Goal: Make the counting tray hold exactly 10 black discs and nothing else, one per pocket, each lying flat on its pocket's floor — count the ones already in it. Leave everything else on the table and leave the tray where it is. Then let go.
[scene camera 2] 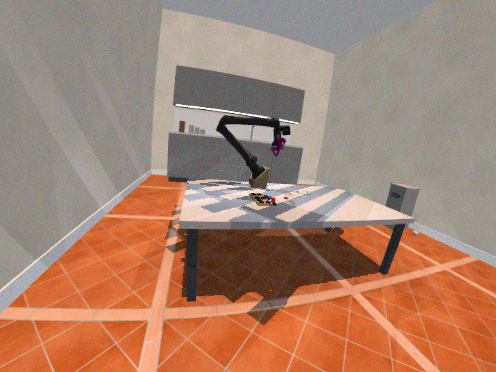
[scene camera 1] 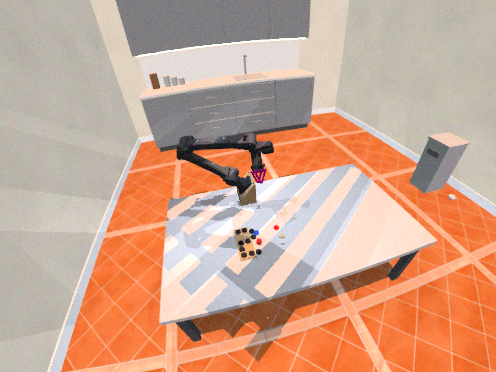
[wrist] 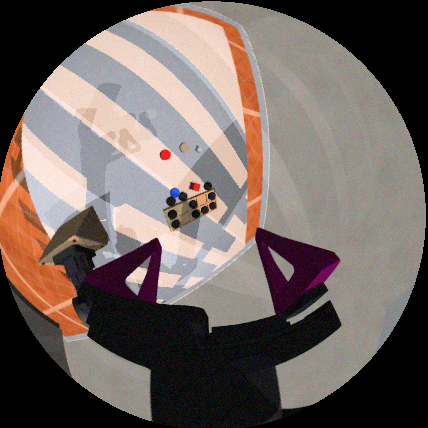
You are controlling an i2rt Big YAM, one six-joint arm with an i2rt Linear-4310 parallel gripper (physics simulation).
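Observation:
The tan counting tray (scene camera 1: 249,247) (wrist: 201,199) lies on the table with black discs in several pockets; some pockets are bare. Three black discs lie outside along its long side: one (wrist: 171,201) near an end, another (wrist: 183,196) beside it, and a third (wrist: 208,186) near the opposite end. The wrist view is too coarse to confirm that each disc in the tray lies flat. My gripper (scene camera 1: 259,181) (scene camera 2: 278,149) (wrist: 206,238) is open and empty, high above the table near the arm's base, well away from the tray and discs.
Near the tray are a blue disc (scene camera 1: 256,232) (wrist: 174,192) and a red block (scene camera 1: 259,241) (wrist: 195,186). Farther off lie a red disc (scene camera 1: 276,227) (wrist: 165,154), a tan disc (scene camera 1: 281,235) (wrist: 184,147) and a small grey piece (scene camera 1: 282,242) (wrist: 198,149).

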